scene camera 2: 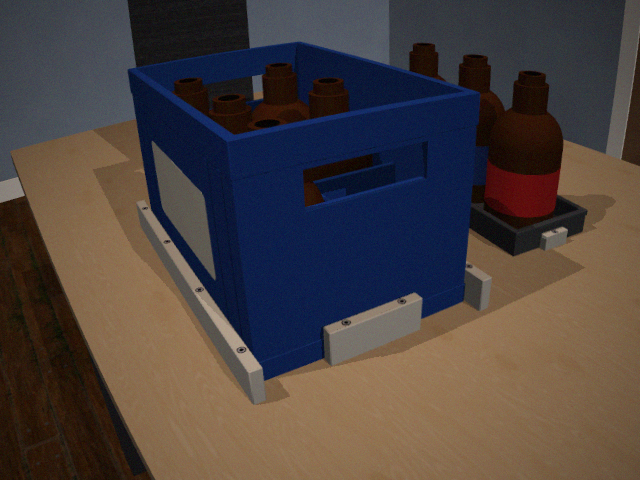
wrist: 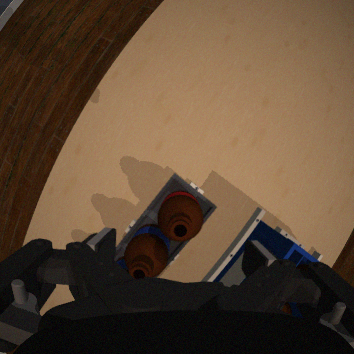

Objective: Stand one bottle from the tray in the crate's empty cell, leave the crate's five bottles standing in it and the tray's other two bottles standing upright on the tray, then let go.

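Frame: origin at the arm's base, x ahead, y left, z up, level; millimetres.
Where they show: gripper, fingertip midpoint: (wrist: 179, 249).
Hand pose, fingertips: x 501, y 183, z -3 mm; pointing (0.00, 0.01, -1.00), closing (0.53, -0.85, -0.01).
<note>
After its pixels a point has its place.
The blue crate (scene camera 2: 351, 268) {x 561, y -80, z -243 mm} (wrist: 269, 233) {x 547, y 27, z -217 mm} holds several brown bottles, whose necks, such as this bottle neck (scene camera 2: 279, 82) {x 349, y -35, z -161 mm}, show inside. No neck rises at its near right corner; dividers (scene camera 2: 361, 178) {x 468, y -17, z -223 mm} show through the handle opening. Beside the crate, the dark tray (scene camera 2: 491, 229) {x 491, y 117, z -297 mm} (wrist: 206, 206) {x 513, y 127, z -305 mm} holds three upright bottles: a red-labelled bottle (scene camera 2: 523, 191) {x 505, y 141, z -256 mm} (wrist: 180, 215) {x 492, y 176, z -164 mm} at one end, a blue-labelled bottle (scene camera 2: 480, 162) {x 425, y 156, z -257 mm} (wrist: 146, 252) {x 410, y 178, z -189 mm} in the middle, and a third bottle (scene camera 2: 423, 62) {x 318, y 157, z -169 mm} behind, mostly hidden in the wrist view. My gripper (wrist: 179, 249) {x 501, y 183, z -3 mm} is open and empty, apart from the bottles; it does not show in scene camera 2.
Pale screwed-down strips (scene camera 2: 199, 291) {x 477, y -168, z -280 mm} and a pale block (scene camera 2: 374, 328) {x 572, y -68, z -291 mm} stand along the crate's base. Another pale strip (scene camera 2: 478, 286) {x 572, y 29, z -288 mm} stands between crate and tray. A small pale block (scene camera 2: 554, 237) {x 534, y 162, z -299 mm} touches the tray's end. The wooden table (scene camera 2: 439, 413) {x 651, y -66, z -310 mm} (wrist: 225, 100) {x 707, y 223, z -311 mm} carries everything.
</note>
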